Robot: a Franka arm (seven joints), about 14 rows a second.
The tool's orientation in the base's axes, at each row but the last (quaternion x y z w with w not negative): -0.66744 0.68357 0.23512 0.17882; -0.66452 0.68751 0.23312 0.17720; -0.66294 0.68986 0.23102 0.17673; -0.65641 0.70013 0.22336 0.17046; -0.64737 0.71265 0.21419 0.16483; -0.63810 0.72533 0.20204 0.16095; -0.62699 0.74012 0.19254 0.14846; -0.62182 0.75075 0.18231 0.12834; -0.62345 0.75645 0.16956 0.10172; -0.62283 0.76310 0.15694 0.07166; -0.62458 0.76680 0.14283 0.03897
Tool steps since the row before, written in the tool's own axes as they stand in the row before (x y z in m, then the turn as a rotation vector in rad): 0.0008 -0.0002 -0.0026 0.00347 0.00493 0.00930; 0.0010 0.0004 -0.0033 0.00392 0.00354 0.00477; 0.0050 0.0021 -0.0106 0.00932 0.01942 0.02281; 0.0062 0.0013 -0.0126 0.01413 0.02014 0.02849; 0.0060 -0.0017 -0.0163 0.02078 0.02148 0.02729; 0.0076 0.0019 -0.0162 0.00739 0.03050 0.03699; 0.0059 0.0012 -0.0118 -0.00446 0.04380 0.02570; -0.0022 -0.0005 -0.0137 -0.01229 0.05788 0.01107; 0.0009 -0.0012 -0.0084 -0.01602 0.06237 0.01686; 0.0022 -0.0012 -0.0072 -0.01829 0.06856 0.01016; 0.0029 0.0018 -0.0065 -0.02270 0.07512 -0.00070
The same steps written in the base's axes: 0.0003 -0.0021 0.0017 -0.00571 0.00233 -0.00921; -0.0002 -0.0027 0.0022 -0.00405 -0.00058 -0.00582; -0.0017 -0.0100 0.0062 -0.02132 0.00513 -0.02244; -0.0011 -0.0119 0.0074 -0.02273 0.00415 -0.02972; 0.0017 -0.0137 0.0107 -0.02473 -0.00205 -0.03197; -0.0025 -0.0144 0.0105 -0.03211 0.01525 -0.03301; -0.0019 -0.0105 0.0078 -0.04295 0.02211 -0.01628; 0.0014 -0.0041 0.0132 -0.05474 0.02497 0.00179; 0.0015 -0.0042 0.0073 -0.05871 0.03132 -0.00160; 0.0013 -0.0046 0.0059 -0.06368 0.03231 0.00632; -0.0016 -0.0042 0.0058 -0.06779 0.03475 0.01887
